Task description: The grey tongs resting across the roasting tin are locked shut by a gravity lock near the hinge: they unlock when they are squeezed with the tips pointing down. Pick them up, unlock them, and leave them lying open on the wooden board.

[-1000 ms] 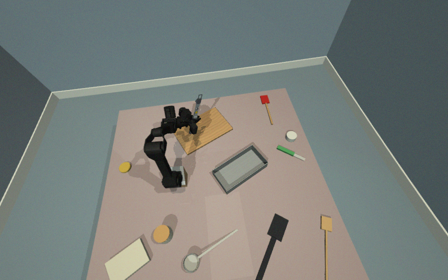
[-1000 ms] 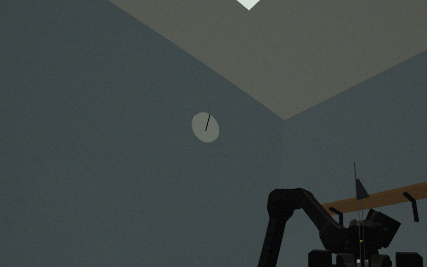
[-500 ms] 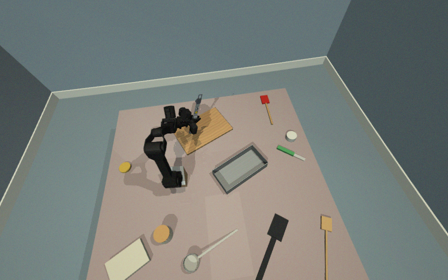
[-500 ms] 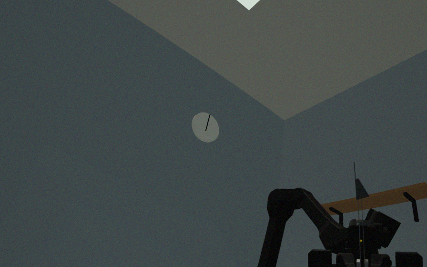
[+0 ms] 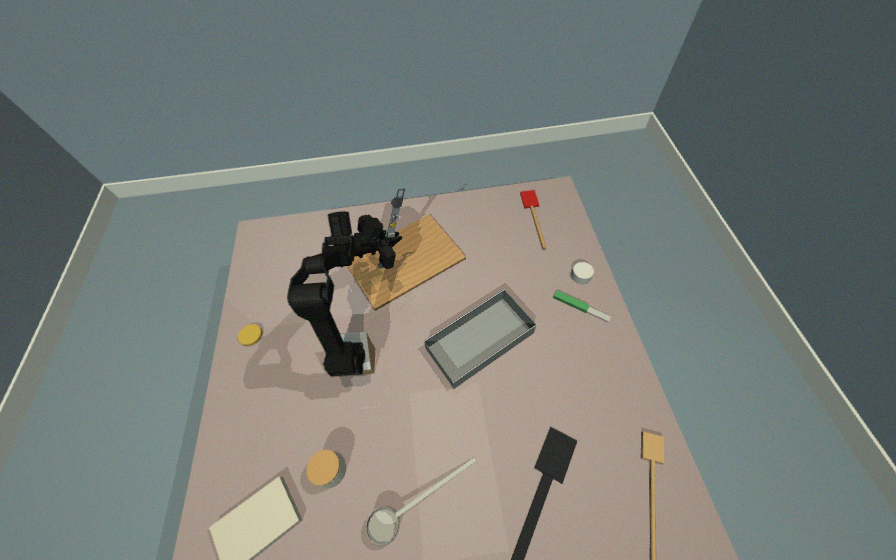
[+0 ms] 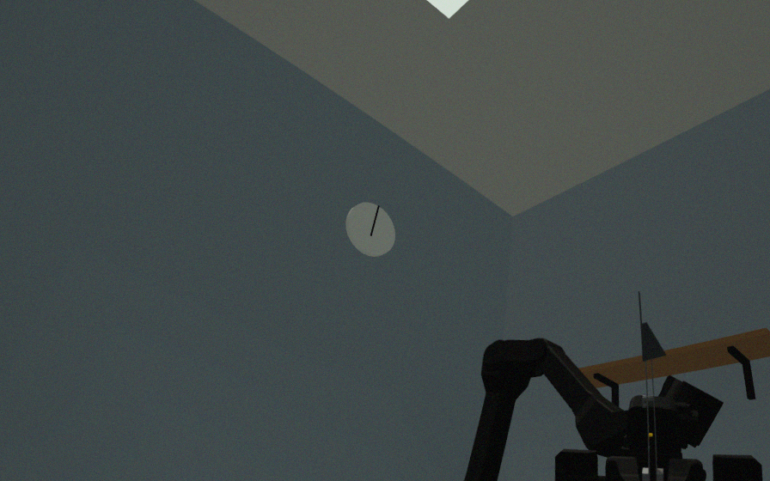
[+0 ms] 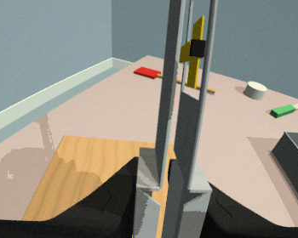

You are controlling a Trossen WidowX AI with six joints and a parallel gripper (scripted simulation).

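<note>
The wooden board lies 1 cm behind my gripper tip, 3 cm to the left of it and 17 cm below it. From my gripper tip the other things lie so: black lock piece (1 cm behind, 1 cm to the right, 6 cm above); then grey roasting tin (23 cm ahead, 28 cm to the right, 15 cm below); then red spatula (46 cm ahead, 22 cm to the left, 18 cm below).
</note>
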